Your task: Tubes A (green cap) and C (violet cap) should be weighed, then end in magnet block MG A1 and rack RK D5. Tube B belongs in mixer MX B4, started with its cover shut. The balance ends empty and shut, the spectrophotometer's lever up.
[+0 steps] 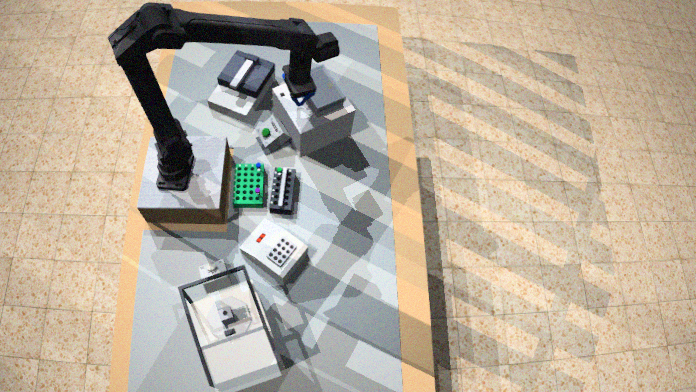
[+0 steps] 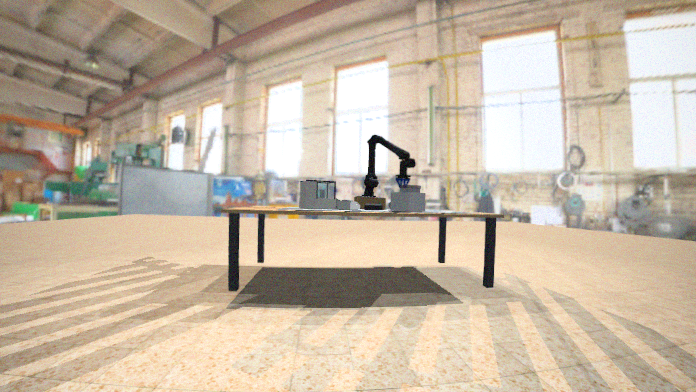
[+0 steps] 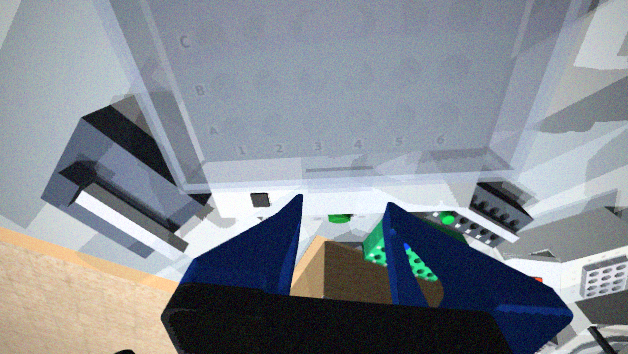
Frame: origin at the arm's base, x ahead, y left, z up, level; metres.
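Seen in the pictures: gripper, fingertip midpoint: (image 1: 297, 99) (image 3: 343, 207); arm's base, origin of the base link: (image 1: 175, 171) (image 2: 368, 197).
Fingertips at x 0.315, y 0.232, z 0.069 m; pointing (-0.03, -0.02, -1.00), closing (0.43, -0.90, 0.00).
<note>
Offsets run from my fingertips to a thing's top centre. "spot": to the spot under its first point.
My gripper (image 1: 301, 100) (image 2: 403, 184) (image 3: 343, 207) is open and empty, low over the mixer's front edge; whether it touches the mixer cannot be told. The white mixer {0.021 m up, 0.009 m ahead, 0.008 m left} (image 1: 325, 137) (image 2: 407, 202) has its translucent grey cover {0.021 m up, 0.056 m ahead, 0.041 m left} (image 1: 327, 92) (image 3: 300, 75) lying over the lettered wells. The green-capped tube A {0.112 m down, 0.029 m back, 0.170 m right} (image 1: 279, 170) (image 3: 447, 218) stands in the dark magnet block {spot: 0.134 m down, 0.029 m back, 0.282 m right} (image 1: 274, 208) (image 3: 522, 216). The violet-capped tube C {0.113 m down, 0.083 m back, 0.237 m right} (image 1: 258, 191) and a blue-capped tube {0.114 m down, 0.092 m back, 0.161 m right} (image 1: 258, 165) (image 3: 407, 246) stand in the green rack {0.138 m down, 0.115 m back, 0.211 m right} (image 1: 249, 204) (image 3: 371, 241). The balance (image 1: 240, 355) (image 2: 317, 195) holds an empty-looking holder {spot: 0.047 m down, 0.107 m back, 0.611 m right} (image 1: 225, 313); its door state is unclear.
A white device with a dark lid and pale bar {spot: 0.080 m down, 0.180 m back, 0.133 m left} (image 1: 245, 75) (image 3: 130, 215) stands beside the mixer. A small box with a green button {0.094 m down, 0.084 m back, 0.056 m right} (image 1: 266, 132) (image 3: 339, 218) sits before it. A white block with a red display {0.099 m down, 0.016 m back, 0.402 m right} (image 1: 261, 237) lies between racks and balance.
</note>
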